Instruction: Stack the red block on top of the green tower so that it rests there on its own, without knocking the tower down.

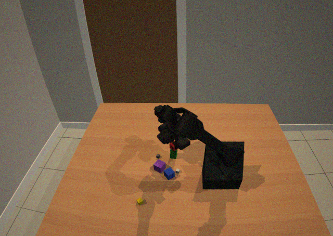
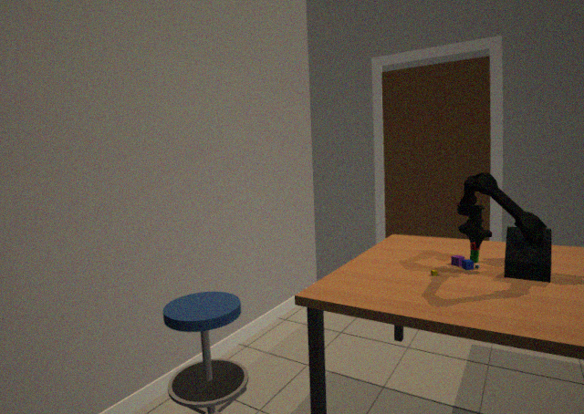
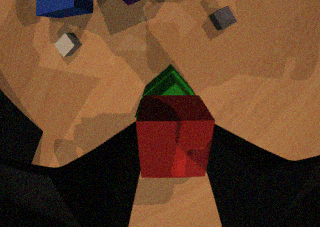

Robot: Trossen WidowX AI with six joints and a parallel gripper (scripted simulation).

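The red block is 10 mm above my gripper tip. Round my gripper tip: small yellow block 140 mm ahead, 300 mm to the left, 60 mm below; purple block 70 mm ahead, 90 mm to the left, 50 mm below.
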